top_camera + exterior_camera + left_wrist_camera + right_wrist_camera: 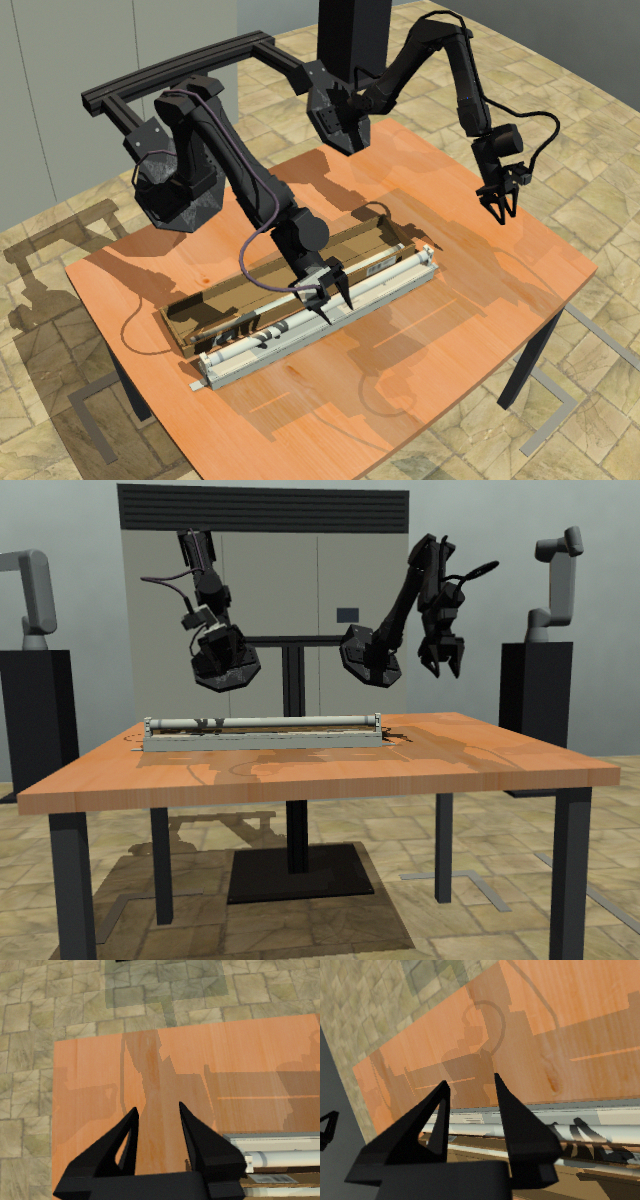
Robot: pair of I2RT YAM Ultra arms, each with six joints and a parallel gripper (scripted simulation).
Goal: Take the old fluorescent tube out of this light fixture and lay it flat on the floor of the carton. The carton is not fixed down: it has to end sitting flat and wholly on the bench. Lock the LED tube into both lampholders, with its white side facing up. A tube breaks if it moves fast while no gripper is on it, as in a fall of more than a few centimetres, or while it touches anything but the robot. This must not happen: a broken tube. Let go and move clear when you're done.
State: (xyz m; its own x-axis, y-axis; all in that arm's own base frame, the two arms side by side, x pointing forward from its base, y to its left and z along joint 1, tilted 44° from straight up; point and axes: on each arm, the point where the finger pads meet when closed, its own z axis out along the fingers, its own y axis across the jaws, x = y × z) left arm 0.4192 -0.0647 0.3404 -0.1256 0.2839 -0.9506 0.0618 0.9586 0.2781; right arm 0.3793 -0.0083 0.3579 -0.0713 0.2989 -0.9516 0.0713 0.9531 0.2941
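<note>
My left gripper is now 140 mm past the light fixture, 450 mm to the left of it and 140 mm above it.
Now: the light fixture 12 cm behind my right hand, 8 cm to the left of it and 16 cm below it.
</note>
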